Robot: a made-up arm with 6 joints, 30 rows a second.
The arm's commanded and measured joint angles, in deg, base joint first. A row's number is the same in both.
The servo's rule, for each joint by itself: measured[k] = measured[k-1] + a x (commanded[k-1-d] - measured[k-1]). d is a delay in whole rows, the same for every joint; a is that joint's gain. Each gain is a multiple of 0.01, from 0.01 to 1. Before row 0 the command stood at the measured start. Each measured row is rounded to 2 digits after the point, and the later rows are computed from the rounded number. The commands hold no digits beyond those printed.
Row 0, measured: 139.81 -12.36 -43.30 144.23 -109.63 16.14
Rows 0 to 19, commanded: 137.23 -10.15 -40.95 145.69 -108.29 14.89; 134.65 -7.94 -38.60 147.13 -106.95 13.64; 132.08 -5.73 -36.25 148.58 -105.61 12.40; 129.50 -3.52 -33.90 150.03 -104.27 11.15; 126.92 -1.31 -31.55 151.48 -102.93 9.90; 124.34 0.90 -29.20 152.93 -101.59 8.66; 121.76 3.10 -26.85 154.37 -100.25 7.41; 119.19 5.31 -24.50 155.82 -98.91 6.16; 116.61 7.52 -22.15 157.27 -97.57 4.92; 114.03 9.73 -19.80 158.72 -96.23 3.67; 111.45 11.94 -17.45 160.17 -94.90 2.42; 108.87 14.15 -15.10 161.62 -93.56 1.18; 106.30 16.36 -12.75 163.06 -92.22 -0.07; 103.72 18.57 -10.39 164.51 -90.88 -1.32; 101.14 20.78 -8.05 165.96 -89.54 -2.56; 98.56 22.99 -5.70 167.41 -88.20 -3.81; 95.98 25.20 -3.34 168.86 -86.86 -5.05; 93.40 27.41 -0.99 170.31 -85.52 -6.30; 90.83 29.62 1.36 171.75 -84.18 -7.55; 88.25 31.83 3.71 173.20 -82.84 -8.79
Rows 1 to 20, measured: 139.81 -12.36 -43.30 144.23 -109.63 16.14; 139.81 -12.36 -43.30 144.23 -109.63 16.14; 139.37 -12.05 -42.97 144.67 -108.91 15.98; 138.57 -11.47 -42.36 145.41 -107.85 15.68; 137.47 -10.67 -41.50 146.36 -106.64 15.25; 136.12 -9.67 -40.44 147.46 -105.36 14.72; 134.56 -8.50 -39.20 148.67 -104.05 14.09; 132.82 -7.18 -37.80 149.95 -102.72 13.38; 130.94 -5.74 -36.27 151.28 -101.39 12.60; 128.94 -4.19 -34.62 152.64 -100.05 11.76; 126.84 -2.55 -32.87 154.03 -98.71 10.87; 124.66 -0.83 -31.04 155.44 -97.37 9.93; 122.41 0.96 -29.14 156.86 -96.04 8.95; 120.11 2.81 -27.17 158.29 -94.70 7.94; 117.76 4.71 -25.15 159.72 -93.36 6.90; 115.37 6.65 -23.08 161.16 -92.02 5.83; 112.95 8.63 -20.98 162.60 -90.68 4.74; 110.50 10.64 -18.84 164.04 -89.34 3.63; 108.03 12.68 -16.67 165.49 -88.00 2.50; 105.54 14.74 -14.47 166.94 -86.66 1.36
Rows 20 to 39, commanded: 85.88 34.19 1.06 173.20 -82.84 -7.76; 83.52 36.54 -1.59 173.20 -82.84 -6.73; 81.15 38.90 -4.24 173.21 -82.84 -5.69; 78.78 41.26 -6.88 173.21 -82.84 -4.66; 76.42 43.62 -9.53 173.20 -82.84 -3.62; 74.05 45.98 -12.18 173.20 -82.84 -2.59; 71.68 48.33 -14.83 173.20 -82.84 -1.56; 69.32 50.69 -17.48 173.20 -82.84 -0.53; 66.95 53.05 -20.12 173.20 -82.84 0.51; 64.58 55.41 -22.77 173.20 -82.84 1.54; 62.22 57.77 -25.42 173.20 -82.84 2.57; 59.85 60.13 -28.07 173.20 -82.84 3.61; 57.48 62.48 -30.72 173.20 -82.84 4.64; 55.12 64.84 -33.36 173.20 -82.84 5.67; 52.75 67.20 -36.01 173.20 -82.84 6.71; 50.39 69.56 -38.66 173.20 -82.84 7.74; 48.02 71.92 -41.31 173.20 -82.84 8.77; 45.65 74.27 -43.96 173.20 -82.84 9.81; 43.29 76.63 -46.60 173.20 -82.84 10.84; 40.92 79.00 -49.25 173.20 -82.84 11.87
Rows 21 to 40, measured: 103.04 16.82 -12.25 168.38 -85.32 0.20; 100.53 18.92 -10.02 169.83 -83.98 -0.97; 98.04 21.06 -8.47 170.84 -83.36 -1.85; 95.57 23.23 -7.51 171.55 -83.08 -2.48; 93.12 25.42 -7.05 172.05 -82.95 -2.90; 90.68 27.64 -7.03 172.40 -82.89 -3.13; 88.26 29.88 -7.38 172.64 -82.86 -3.19; 85.84 32.13 -8.05 172.81 -82.85 -3.11; 83.43 34.40 -9.00 172.93 -82.84 -2.91; 81.03 36.68 -10.19 173.01 -82.84 -2.60; 78.64 38.97 -11.58 173.07 -82.84 -2.20; 76.25 41.27 -13.15 173.11 -82.84 -1.71; 73.86 43.58 -14.87 173.14 -82.84 -1.15; 71.48 45.90 -16.72 173.16 -82.84 -0.53; 69.10 48.22 -18.68 173.17 -82.84 0.14; 66.72 50.55 -20.74 173.18 -82.84 0.86; 64.35 52.88 -22.88 173.19 -82.84 1.62; 61.98 55.22 -25.09 173.19 -82.84 2.42; 59.61 57.56 -27.36 173.19 -82.84 3.25; 57.24 59.90 -29.68 173.19 -82.84 4.10
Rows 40 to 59, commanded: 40.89 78.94 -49.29 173.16 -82.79 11.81; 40.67 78.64 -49.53 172.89 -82.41 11.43; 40.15 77.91 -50.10 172.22 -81.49 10.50; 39.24 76.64 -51.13 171.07 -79.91 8.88; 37.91 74.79 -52.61 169.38 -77.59 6.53; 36.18 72.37 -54.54 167.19 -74.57 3.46; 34.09 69.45 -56.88 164.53 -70.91 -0.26; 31.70 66.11 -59.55 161.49 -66.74 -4.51; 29.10 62.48 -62.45 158.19 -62.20 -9.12; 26.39 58.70 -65.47 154.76 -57.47 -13.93; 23.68 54.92 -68.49 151.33 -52.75 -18.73; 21.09 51.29 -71.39 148.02 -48.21 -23.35; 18.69 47.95 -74.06 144.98 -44.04 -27.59; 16.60 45.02 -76.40 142.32 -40.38 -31.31; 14.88 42.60 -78.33 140.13 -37.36 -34.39; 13.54 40.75 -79.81 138.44 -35.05 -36.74; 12.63 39.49 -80.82 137.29 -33.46 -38.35; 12.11 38.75 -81.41 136.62 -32.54 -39.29; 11.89 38.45 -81.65 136.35 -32.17 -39.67; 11.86 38.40 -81.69 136.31 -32.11 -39.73
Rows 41 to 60, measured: 54.87 62.24 -32.05 173.19 -82.84 4.98; 52.50 64.59 -34.46 173.19 -82.84 5.88; 50.53 66.60 -36.54 173.18 -82.81 6.65; 48.85 68.29 -38.36 173.09 -82.59 7.27; 47.37 69.64 -40.00 172.83 -82.00 7.69; 45.99 70.62 -41.56 172.30 -80.87 7.84; 44.62 71.20 -43.11 171.42 -79.10 7.67; 43.19 71.36 -44.71 170.15 -76.65 7.12; 41.64 71.09 -46.41 168.46 -73.55 6.16; 39.95 70.39 -48.25 166.37 -69.87 4.77; 38.11 69.28 -50.24 163.92 -65.73 2.96; 36.12 67.80 -52.37 161.17 -61.27 0.76; 34.01 66.00 -54.63 158.22 -56.67 -1.77; 31.81 63.94 -56.98 155.16 -52.10 -4.58; 29.58 61.70 -59.37 152.11 -47.75 -7.57; 27.37 59.36 -61.75 149.17 -43.77 -10.66; 25.25 57.01 -64.07 146.46 -40.31 -13.74; 23.26 54.73 -66.27 144.05 -37.47 -16.73; 21.45 52.60 -68.31 142.02 -35.30 -19.54; 19.86 50.66 -70.14 140.40 -33.81 -22.11
